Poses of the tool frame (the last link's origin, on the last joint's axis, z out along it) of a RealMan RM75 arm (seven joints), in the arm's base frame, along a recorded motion.
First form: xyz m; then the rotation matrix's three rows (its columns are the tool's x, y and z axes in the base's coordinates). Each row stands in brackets.
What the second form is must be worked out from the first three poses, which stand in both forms.
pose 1, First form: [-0.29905, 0.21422, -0.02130], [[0.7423, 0.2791, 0.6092], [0.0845, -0.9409, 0.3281], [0.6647, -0.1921, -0.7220]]
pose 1, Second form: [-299.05, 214.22, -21.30], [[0.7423, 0.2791, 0.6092], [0.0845, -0.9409, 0.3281], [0.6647, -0.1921, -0.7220]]
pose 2, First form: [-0.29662, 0.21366, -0.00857], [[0.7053, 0.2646, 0.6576], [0.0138, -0.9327, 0.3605], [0.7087, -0.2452, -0.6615]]
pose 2, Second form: [-296.62, 213.66, -8.57], [[0.7053, 0.2646, 0.6576], [0.0138, -0.9327, 0.3605], [0.7087, -0.2452, -0.6615]]
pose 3, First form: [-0.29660, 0.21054, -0.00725], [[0.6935, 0.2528, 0.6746], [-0.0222, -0.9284, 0.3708], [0.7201, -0.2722, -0.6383]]
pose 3, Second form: [-296.60, 210.54, -7.25], [[0.6935, 0.2528, 0.6746], [-0.0222, -0.9284, 0.3708], [0.7201, -0.2722, -0.6383]]
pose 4, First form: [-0.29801, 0.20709, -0.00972], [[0.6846, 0.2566, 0.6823], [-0.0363, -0.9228, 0.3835], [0.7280, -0.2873, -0.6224]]
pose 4, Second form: [-298.01, 207.09, -9.72], [[0.6846, 0.2566, 0.6823], [-0.0363, -0.9228, 0.3835], [0.7280, -0.2873, -0.6224]]
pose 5, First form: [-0.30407, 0.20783, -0.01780], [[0.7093, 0.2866, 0.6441], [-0.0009, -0.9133, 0.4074], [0.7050, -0.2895, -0.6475]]
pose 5, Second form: [-304.07, 207.83, -17.80], [[0.7093, 0.2866, 0.6441], [-0.0009, -0.9133, 0.4074], [0.7050, -0.2895, -0.6475]]
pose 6, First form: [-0.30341, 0.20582, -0.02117], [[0.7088, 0.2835, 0.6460], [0.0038, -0.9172, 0.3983], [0.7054, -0.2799, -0.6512]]
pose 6, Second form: [-303.41, 205.82, -21.17], [[0.7088, 0.2835, 0.6460], [0.0038, -0.9172, 0.3983], [0.7054, -0.2799, -0.6512]]
